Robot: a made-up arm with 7 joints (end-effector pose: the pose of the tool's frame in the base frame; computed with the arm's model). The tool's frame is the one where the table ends. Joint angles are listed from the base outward.
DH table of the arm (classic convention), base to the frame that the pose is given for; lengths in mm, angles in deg. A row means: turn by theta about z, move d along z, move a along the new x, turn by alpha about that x. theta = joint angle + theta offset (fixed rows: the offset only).
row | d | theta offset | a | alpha
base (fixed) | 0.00 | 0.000 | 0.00 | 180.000
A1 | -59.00 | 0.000 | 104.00 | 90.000
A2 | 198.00 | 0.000 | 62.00 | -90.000
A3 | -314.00 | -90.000 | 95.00 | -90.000
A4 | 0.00 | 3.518 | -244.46 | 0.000
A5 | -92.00 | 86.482 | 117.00 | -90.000
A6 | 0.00 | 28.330 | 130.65 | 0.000
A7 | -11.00 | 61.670 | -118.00 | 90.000
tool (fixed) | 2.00 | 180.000 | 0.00 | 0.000
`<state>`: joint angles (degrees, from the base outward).
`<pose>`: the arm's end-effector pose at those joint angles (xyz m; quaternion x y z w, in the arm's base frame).
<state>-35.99 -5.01 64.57 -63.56 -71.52 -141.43 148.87</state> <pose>0.1237 0.1854 0.5292 -0.8878 0.1907 -0.0626 0.4142</pose>
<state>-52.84 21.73 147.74 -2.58 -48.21 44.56 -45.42</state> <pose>0.0128 0.4627 0.3809 -0.4473 0.2837 -0.6714 0.5183</pose>
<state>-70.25 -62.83 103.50 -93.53 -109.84 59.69 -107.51</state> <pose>-0.3996 -0.1677 0.4471 -0.8372 0.3633 -0.3475 0.2153</pose>
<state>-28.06 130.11 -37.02 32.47 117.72 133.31 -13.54</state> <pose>0.1747 0.0413 -0.0041 -0.5236 0.2067 -0.7220 0.4023</pose>
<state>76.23 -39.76 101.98 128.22 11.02 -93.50 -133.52</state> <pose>0.2897 -0.1942 0.1143 -0.0007 0.3372 0.0435 0.9404</pose>
